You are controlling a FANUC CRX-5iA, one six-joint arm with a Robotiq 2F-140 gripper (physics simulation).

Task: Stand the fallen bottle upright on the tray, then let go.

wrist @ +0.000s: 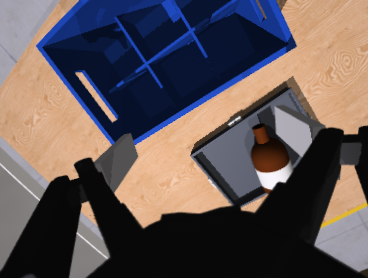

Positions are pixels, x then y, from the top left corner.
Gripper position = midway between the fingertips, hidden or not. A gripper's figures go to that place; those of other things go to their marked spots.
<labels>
The gripper (201,133) is 19 cm from the lens. A brown bottle (269,155): 41 cm from the lens. A blue crate (150,70): 34 cm from the lens. A grey tray (225,158) is 48 cm from the lens. The marked spots on the brown bottle and the grey tray are 11 cm apart.
</labels>
